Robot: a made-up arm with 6 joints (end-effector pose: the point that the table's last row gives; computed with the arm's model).
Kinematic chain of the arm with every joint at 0, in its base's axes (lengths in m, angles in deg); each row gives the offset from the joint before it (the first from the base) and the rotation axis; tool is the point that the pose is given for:
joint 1: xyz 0 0 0.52 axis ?
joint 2: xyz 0.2 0 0 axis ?
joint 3: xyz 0 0 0.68 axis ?
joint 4: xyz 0 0 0.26 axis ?
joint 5: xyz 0.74 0 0 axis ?
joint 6: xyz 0.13 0 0 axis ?
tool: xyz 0 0 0
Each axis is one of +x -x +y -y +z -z.
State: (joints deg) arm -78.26 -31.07 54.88 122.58 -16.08 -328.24
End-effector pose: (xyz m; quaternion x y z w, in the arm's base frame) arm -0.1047 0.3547 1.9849 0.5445 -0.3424 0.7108 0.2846
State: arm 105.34 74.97 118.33 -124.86 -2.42 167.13
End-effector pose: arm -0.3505 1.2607 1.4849 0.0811 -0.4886 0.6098 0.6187
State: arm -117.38 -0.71 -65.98 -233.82 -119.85 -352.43
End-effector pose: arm -0.4352 -0.6425 0.7232 0.0017 -0.9229 0.1346 0.3607
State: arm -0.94 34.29 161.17 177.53 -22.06 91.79
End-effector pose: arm -0.1803 0.0009 1.5848 0.1902 -0.6814 0.6811 0.1887
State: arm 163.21 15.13 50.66 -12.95 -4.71 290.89
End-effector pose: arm -0.9007 0.2693 1.8849 -0.2854 -0.5952 -0.7476 0.0733
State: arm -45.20 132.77 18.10 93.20 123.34 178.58
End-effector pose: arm 0.5356 -0.3854 -0.6553 -0.8729 -0.3256 -0.1793 0.3161
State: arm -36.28 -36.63 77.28 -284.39 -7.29 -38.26
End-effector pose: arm -0.6478 0.4557 1.7564 -0.3640 -0.6948 -0.4517 0.4251
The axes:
joint 1: +z
joint 2: +y
joint 3: -y
joint 4: -x
joint 5: -y
joint 6: -x

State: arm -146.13 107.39 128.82 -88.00 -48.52 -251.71
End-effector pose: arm -1.2113 -0.9302 0.8575 -0.2823 0.1580 -0.7255 0.6075
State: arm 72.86 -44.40 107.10 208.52 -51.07 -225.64
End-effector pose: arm -0.3893 -1.0984 1.0913 -0.3878 0.8939 -0.0887 0.2068
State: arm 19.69 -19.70 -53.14 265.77 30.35 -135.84
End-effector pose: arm 0.7965 0.2154 0.9035 -0.9117 0.1989 0.2150 0.2882
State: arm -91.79 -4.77 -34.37 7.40 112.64 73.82
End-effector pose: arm -0.0136 -0.9306 1.1864 -0.7300 -0.0594 -0.6625 0.1569
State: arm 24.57 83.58 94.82 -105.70 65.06 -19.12
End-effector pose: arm 1.5122 0.5666 0.9747 0.8529 -0.2521 -0.2125 0.4048
